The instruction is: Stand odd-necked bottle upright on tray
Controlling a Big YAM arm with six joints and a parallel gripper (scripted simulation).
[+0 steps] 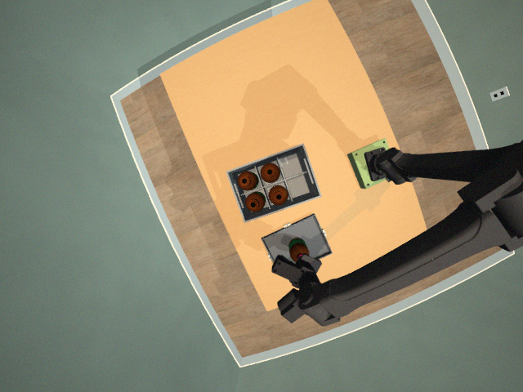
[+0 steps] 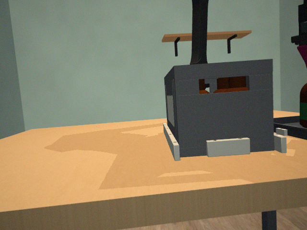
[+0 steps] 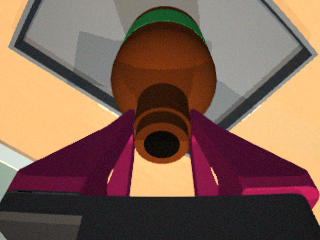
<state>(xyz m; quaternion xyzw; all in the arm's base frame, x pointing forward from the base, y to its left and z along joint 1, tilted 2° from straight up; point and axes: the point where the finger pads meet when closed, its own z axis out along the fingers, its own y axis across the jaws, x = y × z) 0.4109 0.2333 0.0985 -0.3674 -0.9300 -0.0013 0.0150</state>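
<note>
The grey tray is 140 mm below my hand. Also, from my hand: dark grey crate: 10 mm ahead, 290 mm to the right, 70 mm below.
</note>
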